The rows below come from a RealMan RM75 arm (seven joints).
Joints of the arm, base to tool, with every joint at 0 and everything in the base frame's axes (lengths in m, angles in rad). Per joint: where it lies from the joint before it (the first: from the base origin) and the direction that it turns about. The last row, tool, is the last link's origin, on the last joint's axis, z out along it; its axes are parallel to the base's.
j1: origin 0.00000 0.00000 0.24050 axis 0 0 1
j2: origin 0.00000 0.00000 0.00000 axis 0 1 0
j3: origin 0.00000 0.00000 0.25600 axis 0 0 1
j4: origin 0.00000 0.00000 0.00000 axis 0 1 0
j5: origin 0.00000 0.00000 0.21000 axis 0 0 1
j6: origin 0.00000 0.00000 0.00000 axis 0 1 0
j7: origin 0.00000 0.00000 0.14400 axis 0 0 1
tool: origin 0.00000 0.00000 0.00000
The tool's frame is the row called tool.
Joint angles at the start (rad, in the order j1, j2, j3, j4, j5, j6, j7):
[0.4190 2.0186 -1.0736 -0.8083 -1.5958 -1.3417 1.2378]
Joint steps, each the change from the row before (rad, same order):
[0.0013 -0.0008 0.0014 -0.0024 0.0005 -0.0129 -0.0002]
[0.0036 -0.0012 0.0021 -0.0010 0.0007 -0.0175 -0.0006]
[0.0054 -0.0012 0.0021 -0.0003 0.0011 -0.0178 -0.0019]
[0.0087 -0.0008 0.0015 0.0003 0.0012 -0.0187 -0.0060]
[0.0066 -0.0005 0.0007 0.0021 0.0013 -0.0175 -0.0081]
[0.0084 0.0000 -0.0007 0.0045 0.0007 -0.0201 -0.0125]
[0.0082 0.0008 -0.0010 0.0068 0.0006 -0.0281 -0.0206]
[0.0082 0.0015 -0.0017 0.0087 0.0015 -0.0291 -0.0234]
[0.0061 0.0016 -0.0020 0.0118 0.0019 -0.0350 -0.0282]
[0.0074 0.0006 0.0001 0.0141 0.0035 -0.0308 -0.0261]
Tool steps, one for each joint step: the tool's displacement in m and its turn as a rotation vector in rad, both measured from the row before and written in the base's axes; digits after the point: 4 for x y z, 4 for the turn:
[-0.0017 -0.0008 0.0006 -0.0063 0.0040 0.0104]
[-0.0025 -0.0008 0.0006 -0.0094 0.0059 0.0143]
[-0.0030 -0.0005 0.0005 -0.0093 0.0059 0.0168]
[-0.0042 0.0000 0.0002 -0.0091 0.0048 0.0237]
[-0.0032 -0.0006 -0.0002 -0.0089 0.0041 0.0215]
[-0.0037 -0.0009 -0.0011 -0.0116 0.0034 0.0270]
[-0.0039 -0.0023 -0.0018 -0.0152 0.0045 0.0364]
[-0.0039 -0.0028 -0.0022 -0.0157 0.0062 0.0381]
[-0.0031 -0.0043 -0.0025 -0.0189 0.0087 0.0411]
[-0.0027 -0.0033 -0.0017 -0.0148 0.0110 0.0355]

